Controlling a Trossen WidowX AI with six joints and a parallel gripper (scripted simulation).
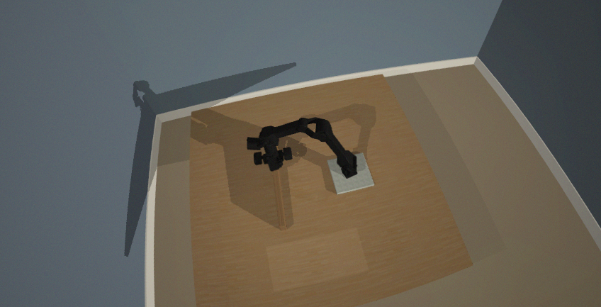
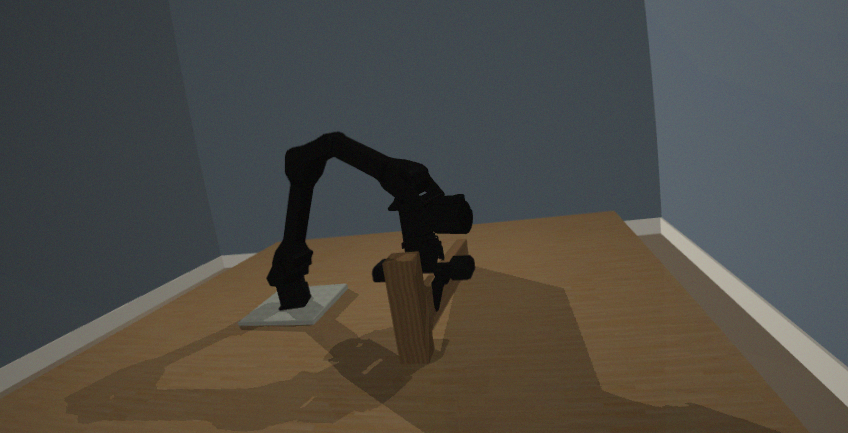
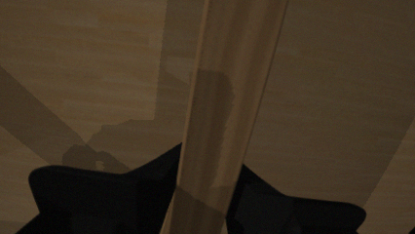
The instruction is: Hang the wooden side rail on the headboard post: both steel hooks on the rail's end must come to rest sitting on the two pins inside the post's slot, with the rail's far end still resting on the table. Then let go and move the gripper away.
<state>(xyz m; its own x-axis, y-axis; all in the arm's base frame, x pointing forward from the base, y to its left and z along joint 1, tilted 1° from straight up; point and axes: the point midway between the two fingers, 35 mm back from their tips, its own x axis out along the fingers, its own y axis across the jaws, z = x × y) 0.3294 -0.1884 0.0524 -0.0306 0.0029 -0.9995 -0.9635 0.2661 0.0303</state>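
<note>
Right now the wooden headboard post is 2 cm behind my gripper tip, 10 cm to the right of it and 4 cm above it.
</note>
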